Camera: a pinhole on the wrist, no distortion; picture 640 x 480 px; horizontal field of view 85.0 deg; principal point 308.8 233.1 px. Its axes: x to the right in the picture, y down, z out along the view. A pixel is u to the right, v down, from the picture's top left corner.
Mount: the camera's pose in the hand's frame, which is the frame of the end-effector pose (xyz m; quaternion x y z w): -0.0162 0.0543 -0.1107 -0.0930 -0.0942 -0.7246 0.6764
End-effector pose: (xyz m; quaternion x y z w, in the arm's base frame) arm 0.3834 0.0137 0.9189 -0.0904 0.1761 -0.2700 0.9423
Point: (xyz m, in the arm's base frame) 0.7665 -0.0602 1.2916
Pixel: 413 395
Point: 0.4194 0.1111 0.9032
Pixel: 265 218
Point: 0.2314 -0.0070 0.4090
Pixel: behind the camera
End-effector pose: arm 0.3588 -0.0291 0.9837 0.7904 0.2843 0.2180 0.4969
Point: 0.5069 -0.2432 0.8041
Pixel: 511 219
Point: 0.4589 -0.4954 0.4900
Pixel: 615 99
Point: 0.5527 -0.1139 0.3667
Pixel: outside the picture
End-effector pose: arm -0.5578 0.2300 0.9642 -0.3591 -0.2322 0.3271 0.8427
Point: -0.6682 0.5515 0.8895
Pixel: 154 392
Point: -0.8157 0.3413 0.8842
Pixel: 216 119
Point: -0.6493 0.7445 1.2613
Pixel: 371 458
